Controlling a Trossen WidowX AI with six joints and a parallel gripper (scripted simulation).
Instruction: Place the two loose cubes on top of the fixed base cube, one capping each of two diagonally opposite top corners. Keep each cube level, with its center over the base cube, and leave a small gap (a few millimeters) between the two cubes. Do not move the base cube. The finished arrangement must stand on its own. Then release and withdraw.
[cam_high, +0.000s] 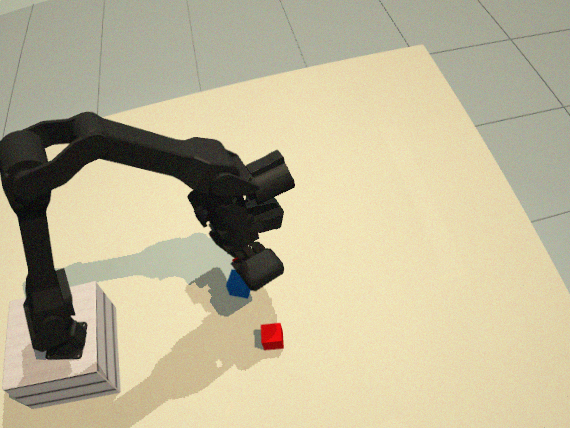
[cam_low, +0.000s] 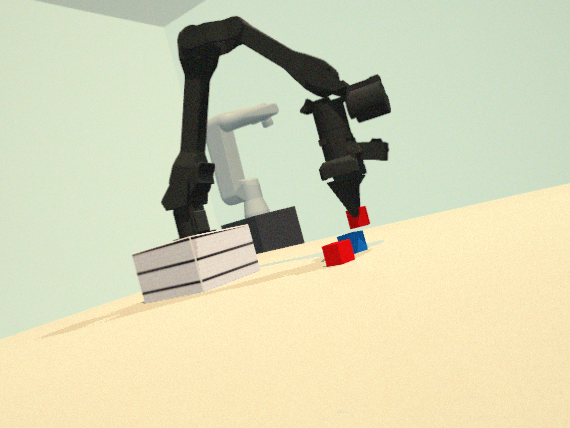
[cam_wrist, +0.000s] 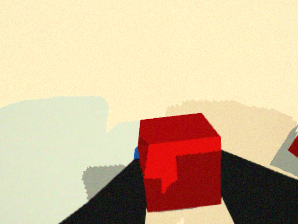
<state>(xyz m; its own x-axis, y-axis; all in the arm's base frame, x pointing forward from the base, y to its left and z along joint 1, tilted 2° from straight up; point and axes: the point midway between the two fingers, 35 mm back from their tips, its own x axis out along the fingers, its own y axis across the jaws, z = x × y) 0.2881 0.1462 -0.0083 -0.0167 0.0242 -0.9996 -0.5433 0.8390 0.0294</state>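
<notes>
My gripper tip is 4 cm above the blue cube, 2 cm past it and 1 cm to the left of it. The rest, counted from my gripper tip: red cube: right at my gripper tip.
</notes>
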